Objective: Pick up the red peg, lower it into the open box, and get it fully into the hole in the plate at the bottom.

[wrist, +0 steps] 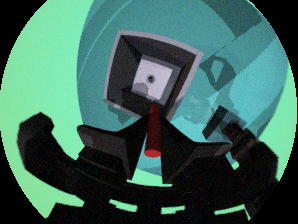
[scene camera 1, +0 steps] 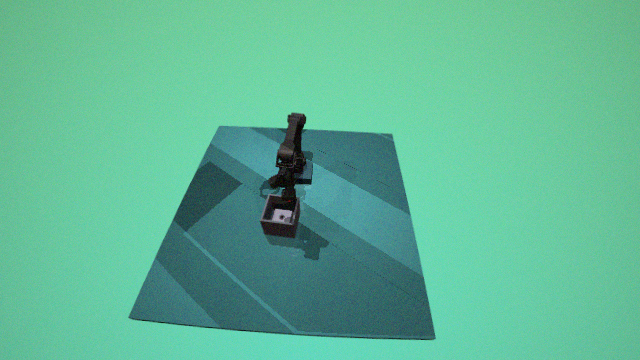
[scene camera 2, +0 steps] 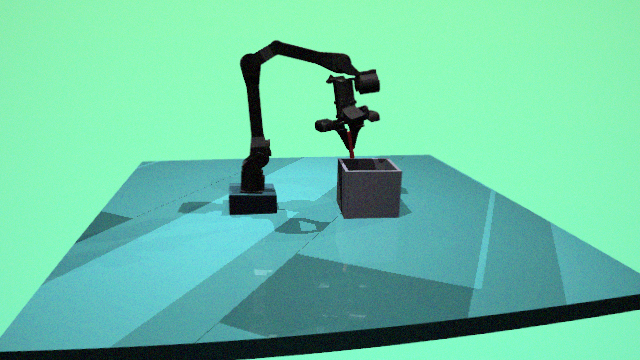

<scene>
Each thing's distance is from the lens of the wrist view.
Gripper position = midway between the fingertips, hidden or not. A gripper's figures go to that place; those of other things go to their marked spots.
my gripper (wrist: 154, 117): 10 cm
plate (wrist: 143, 82): 22 cm
</scene>
